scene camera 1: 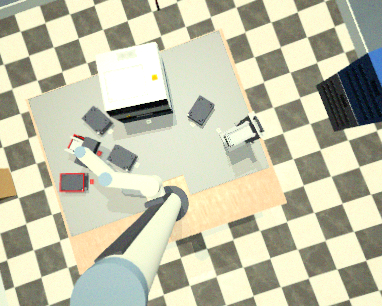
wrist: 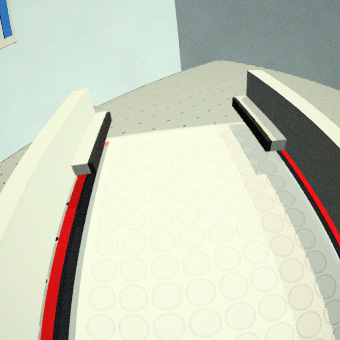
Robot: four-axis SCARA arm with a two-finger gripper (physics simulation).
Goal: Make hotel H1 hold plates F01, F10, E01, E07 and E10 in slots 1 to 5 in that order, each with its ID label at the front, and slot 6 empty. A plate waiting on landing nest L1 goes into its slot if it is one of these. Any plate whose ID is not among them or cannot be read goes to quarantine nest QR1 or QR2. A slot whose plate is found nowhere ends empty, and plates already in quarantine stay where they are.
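Places are measured from the arm's base along level axes (x up, y left, z back), in millimetres.
Pixels of known places: gripper, fingertip midpoint: (scene camera 1: 68, 143) (wrist: 169, 92).
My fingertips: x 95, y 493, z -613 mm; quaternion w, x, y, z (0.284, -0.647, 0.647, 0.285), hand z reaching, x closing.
Ahead of a thing's pixels: the offset from my fingertips to its top centre. "pt": to the spot under its first point.
My gripper (scene camera 1: 73, 143) (wrist: 169, 92) is shut, its two fingers a fixed gap apart, and it grips nothing. It is over the upper red-edged nest @(dx -28, dy -53, dz +44 mm) (scene camera 1: 76, 136) at the left of the table. A pale plate with rows of round wells @(pt dx -18, dy -44, dz +52 mm) (wrist: 165, 225) lies below and between the fingers in the wrist view, with the nest's red and black edges along its sides. No ID label is readable on it. The tall white-topped rack @(dx +167, dy -1046, dz +334 mm) (scene camera 1: 240, 135) with a dark bracket stands at the right; its slots and labels cannot be made out.
A second red-edged nest @(dx -28, dy +80, dz +252 mm) (scene camera 1: 73, 182) is at the lower left. Dark grey nests @(pt dx -33, dy -215, dz -92 mm) (scene camera 1: 97, 120) @(pt dx -32, dy -296, dz +206 mm) (scene camera 1: 122, 157) @(pt dx -33, dy -906, dz +85 mm) (scene camera 1: 201, 110) stand around the table. A large white instrument @(dx +164, dy -566, dz -190 mm) (scene camera 1: 134, 75) is at the back. The arm (scene camera 1: 132, 183) reaches over the left of the table.
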